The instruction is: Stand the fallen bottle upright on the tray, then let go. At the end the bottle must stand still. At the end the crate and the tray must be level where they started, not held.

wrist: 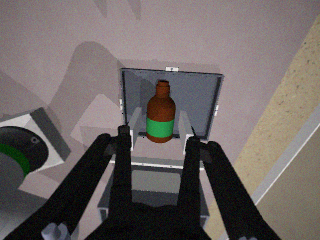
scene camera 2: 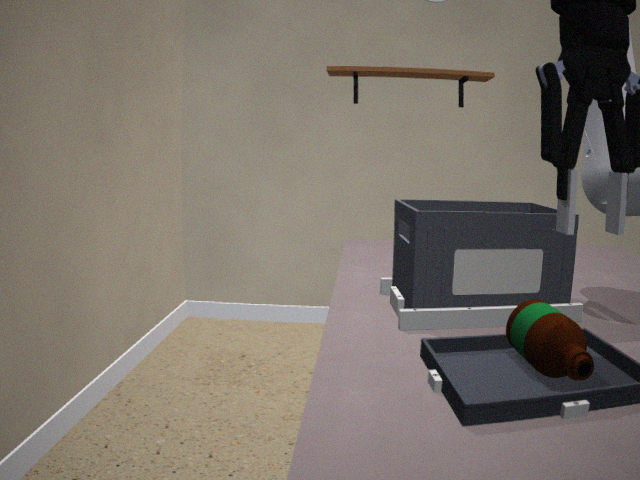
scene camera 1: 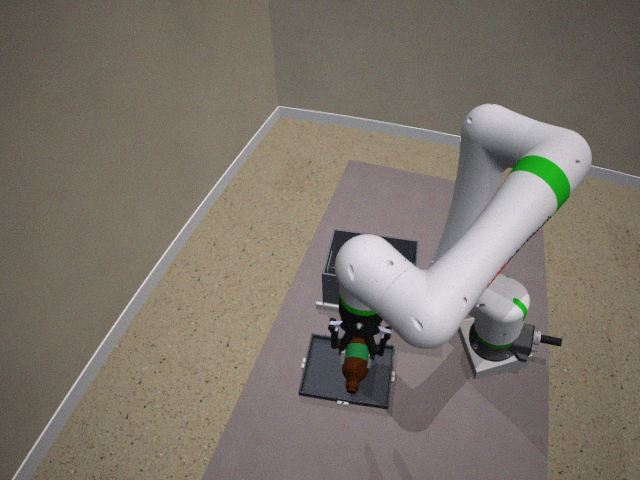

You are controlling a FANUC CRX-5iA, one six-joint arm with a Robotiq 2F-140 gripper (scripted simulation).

Note:
The pictures show: my gripper, a brown bottle and a dark grey crate.
My gripper also shows in the wrist view and in scene camera 1.

